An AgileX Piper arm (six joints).
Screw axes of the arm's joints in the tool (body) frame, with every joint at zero. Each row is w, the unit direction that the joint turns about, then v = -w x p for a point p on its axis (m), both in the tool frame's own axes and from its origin. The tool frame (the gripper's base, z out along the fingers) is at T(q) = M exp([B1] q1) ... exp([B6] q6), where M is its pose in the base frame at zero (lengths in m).
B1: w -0.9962 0 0.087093 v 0.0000 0.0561 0.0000
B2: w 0 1 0 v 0.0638 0.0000 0.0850
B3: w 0 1 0 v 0.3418 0.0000 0.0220
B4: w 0 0 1 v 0.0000 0.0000 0.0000
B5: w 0 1 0 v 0.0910 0.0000 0.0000
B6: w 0 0 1 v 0.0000 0.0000 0.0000
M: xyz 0.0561 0.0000 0.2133 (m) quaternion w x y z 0.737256 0 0.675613 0
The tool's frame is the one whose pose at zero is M.
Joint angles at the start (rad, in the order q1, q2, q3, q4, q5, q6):
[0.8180 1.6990 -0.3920 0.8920 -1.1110 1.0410]
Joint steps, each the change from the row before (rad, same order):
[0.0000 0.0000 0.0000 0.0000 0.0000 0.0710]
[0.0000 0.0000 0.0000 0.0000 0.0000 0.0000]
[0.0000 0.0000 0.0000 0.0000 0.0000 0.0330]
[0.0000 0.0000 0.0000 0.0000 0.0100 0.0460]
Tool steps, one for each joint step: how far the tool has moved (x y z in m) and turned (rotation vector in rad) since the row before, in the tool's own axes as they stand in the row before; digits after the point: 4 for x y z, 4 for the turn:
[0.0000 0.0000 0.0000 0.0000 0.0000 0.0710]
[0.0000 0.0000 0.0000 0.0000 0.0000 0.0000]
[0.0000 0.0000 0.0000 0.0000 0.0000 0.0330]
[0.0004 -0.0008 0.0000 0.0092 0.0039 0.0460]

